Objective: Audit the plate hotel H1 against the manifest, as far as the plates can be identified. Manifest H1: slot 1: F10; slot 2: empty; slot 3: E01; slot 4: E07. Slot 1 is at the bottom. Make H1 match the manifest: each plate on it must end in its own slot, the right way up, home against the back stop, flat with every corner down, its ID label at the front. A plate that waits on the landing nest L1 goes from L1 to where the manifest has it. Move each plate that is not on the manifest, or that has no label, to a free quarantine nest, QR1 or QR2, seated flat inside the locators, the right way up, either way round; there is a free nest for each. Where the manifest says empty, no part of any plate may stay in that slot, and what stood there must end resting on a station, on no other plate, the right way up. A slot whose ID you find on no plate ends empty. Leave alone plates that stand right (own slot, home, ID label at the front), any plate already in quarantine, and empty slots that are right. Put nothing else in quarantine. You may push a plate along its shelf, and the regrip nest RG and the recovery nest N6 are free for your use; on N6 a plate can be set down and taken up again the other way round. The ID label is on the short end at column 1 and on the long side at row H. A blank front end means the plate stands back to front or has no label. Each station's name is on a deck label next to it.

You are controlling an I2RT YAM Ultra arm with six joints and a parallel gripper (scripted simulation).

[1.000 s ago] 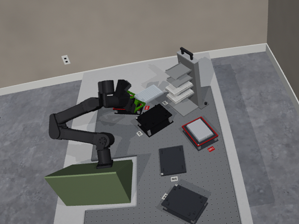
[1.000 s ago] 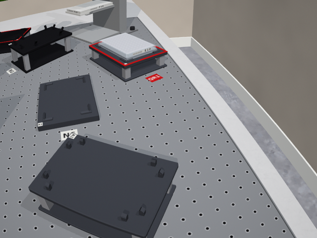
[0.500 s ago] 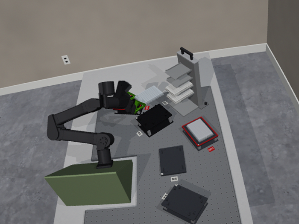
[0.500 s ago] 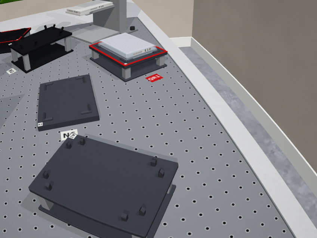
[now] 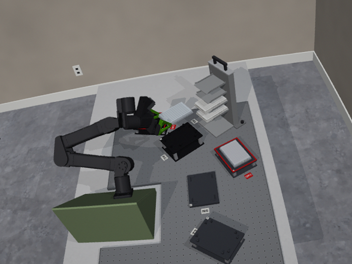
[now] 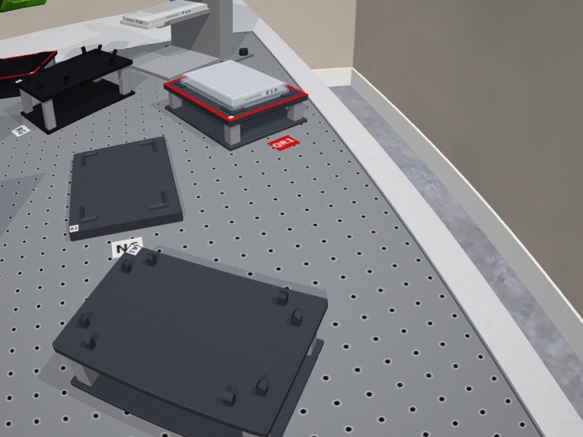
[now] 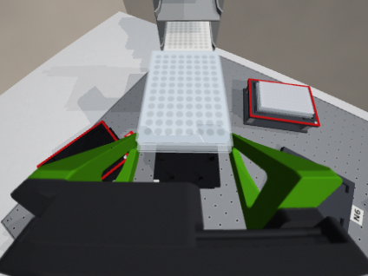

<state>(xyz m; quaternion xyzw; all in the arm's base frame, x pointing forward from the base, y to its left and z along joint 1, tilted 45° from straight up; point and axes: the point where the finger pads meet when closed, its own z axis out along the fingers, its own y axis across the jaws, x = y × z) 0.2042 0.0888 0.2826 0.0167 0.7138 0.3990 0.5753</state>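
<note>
The black regrip nest RG lies 14 cm below my hand, 5 cm ahead of it and 2 cm to the left of it. From my hand the other things lie so: plate hotel H1: 29 cm ahead, 13 cm to the left, 5 cm below; then H1 deck label: 20 cm below, 17 cm to the left, 13 cm ahead; then red-rimmed nest QR2: 20 cm to the left, 16 cm below, 8 cm behind.
</note>
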